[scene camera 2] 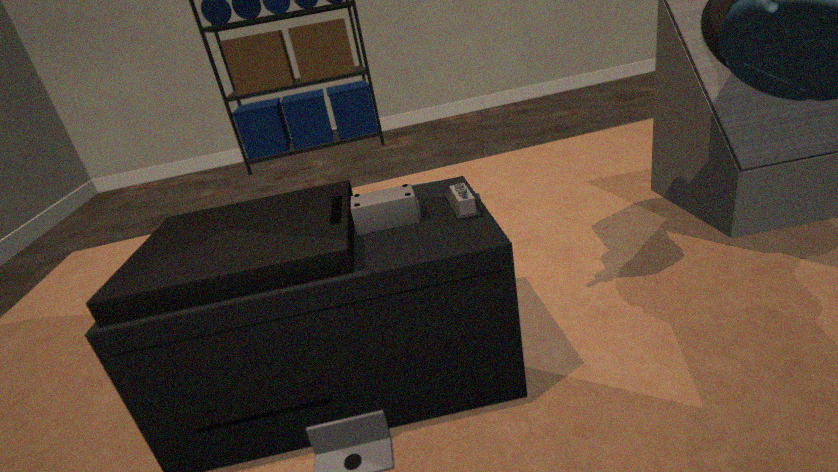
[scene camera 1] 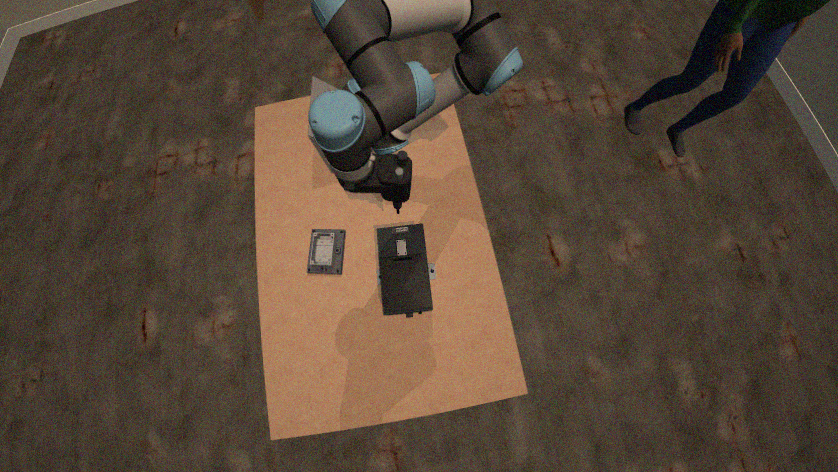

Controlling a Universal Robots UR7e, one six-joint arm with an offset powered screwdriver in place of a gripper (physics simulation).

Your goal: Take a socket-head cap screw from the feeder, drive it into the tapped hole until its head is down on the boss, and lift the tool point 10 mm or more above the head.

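Observation:
My screwdriver (scene camera 1: pixel 398 211) points down in scene camera 1, its tip just beyond the back edge of the feeder in that picture; its height is hard to judge, and the tip is too small to tell if a screw is on it. The black box-shaped feeder (scene camera 1: pixel 405 287) (scene camera 2: pixel 316 351) has a light block (scene camera 1: pixel 401 246) (scene camera 2: pixel 384 209) and a small light piece (scene camera 1: pixel 400 229) (scene camera 2: pixel 463 201) on top. A grey part (scene camera 1: pixel 314 269) with a pale recessed middle lies left of the feeder in scene camera 1, with a small round boss (scene camera 1: pixel 337 250) on its right side. No screw can be made out.
The grey robot pedestal (scene camera 2: pixel 691 140) stands right in scene camera 2. A bracket (scene camera 1: pixel 432 270) (scene camera 2: pixel 351 445) sits at the feeder's side. A person (scene camera 1: pixel 727 76) stands at the upper right in scene camera 1. A shelf rack (scene camera 2: pixel 225 96) stands by the wall.

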